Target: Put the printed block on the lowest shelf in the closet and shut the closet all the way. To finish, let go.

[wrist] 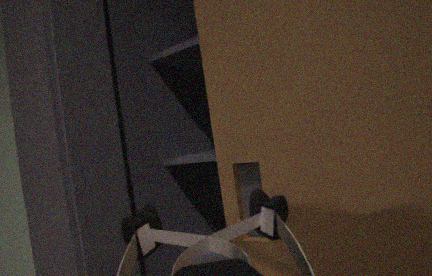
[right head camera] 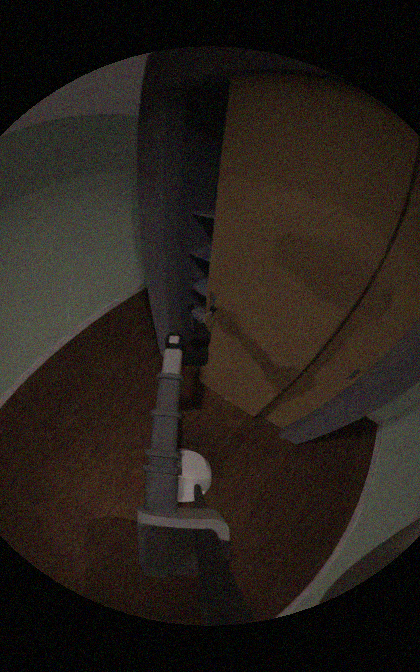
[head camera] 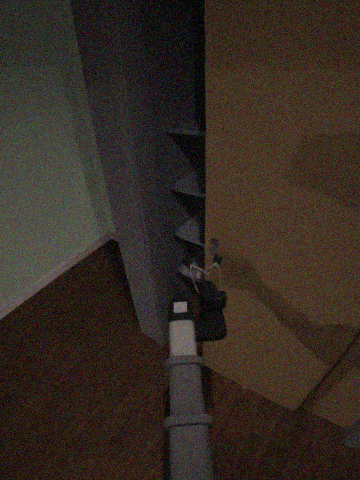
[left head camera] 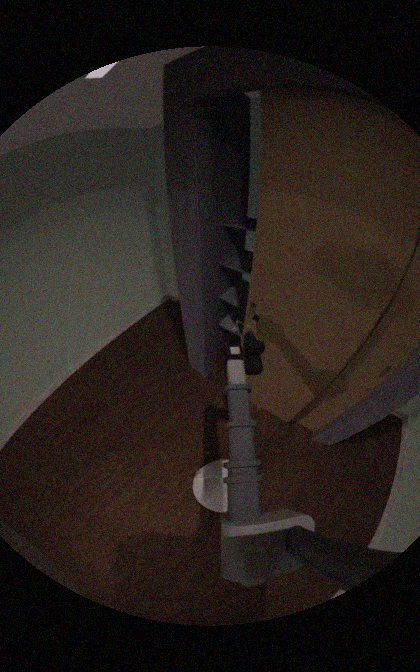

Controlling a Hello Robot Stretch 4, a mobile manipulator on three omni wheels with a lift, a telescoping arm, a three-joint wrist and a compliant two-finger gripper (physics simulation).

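Frame: origin at the robot's base, x ahead, y left, z up, level; metres.
Seen in the pictures: gripper, fingertip midpoint: (wrist: 205, 213) (head camera: 201, 256).
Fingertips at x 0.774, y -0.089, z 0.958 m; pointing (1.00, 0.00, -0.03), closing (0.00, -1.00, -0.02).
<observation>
Offsets run from my fingertips to a thing's top centre. "*": to the spot under its first point. Level surfaces: height alone.
The closet @[* dy +0.257, dx +0.246, dz +0.117 m] (head camera: 132, 200) (left head camera: 192, 225) (right head camera: 165, 200) (wrist: 85, 125) stands partly open. Its orange-brown door (head camera: 280, 100) (left head camera: 325, 175) (right head camera: 300, 150) (wrist: 325, 100) covers the right part, and a narrow gap remains on the left. A recessed handle @[* dy -0.057, dx +0.069, dz -0.004 m] (head camera: 214, 244) (wrist: 246, 176) is near the door's left edge. My gripper (head camera: 201, 266) (wrist: 205, 213) is open, with no object seen between its fingers. Its right fingertip overlaps the handle recess in the wrist view; its left fingertip is in front of the closet's side panel. Contact is unclear. The printed block and the lowest shelf's contents do not show.
Shelves @[* dy -0.006, dx +0.530, dz +0.031 m] (head camera: 190, 187) (wrist: 192, 159) show in the gap. A green wall (head camera: 40, 150) (left head camera: 75, 275) (right head camera: 65, 240) stands left of the closet. The brown wood floor @[dz -0.985 m] (head camera: 75, 390) (left head camera: 125, 450) lies in front. The arm (head camera: 187, 390) (left head camera: 242, 440) (right head camera: 165, 435) reaches towards the door's edge.
</observation>
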